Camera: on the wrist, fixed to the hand. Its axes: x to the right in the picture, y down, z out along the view.
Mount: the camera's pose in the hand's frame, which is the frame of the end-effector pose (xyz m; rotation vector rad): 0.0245 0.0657 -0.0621 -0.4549 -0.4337 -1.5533
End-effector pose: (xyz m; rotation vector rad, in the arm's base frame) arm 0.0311 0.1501 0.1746 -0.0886 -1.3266 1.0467
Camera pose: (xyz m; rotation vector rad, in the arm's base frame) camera 0.0415 0.2341 0.1345 0.7601 -1.4603 -0.5874
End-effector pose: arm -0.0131 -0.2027 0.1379 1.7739 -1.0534 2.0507
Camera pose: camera -0.1058 -0.2163 0.1364 1.7624 0.0300 0.4599
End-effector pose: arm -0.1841 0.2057 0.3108 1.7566 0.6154 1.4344
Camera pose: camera -0.2445 0.2021 0.3823 0.6903 0.9521 0.0578
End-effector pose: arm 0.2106 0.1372 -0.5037 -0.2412 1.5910 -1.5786
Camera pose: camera 0.1816 0.1777 -0.5830 2.1747 -1.2367 1.7460
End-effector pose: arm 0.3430 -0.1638 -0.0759 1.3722 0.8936 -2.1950
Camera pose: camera 0.4135 -0.1674 -0.1375 0.2270 -1.8331 1.8910
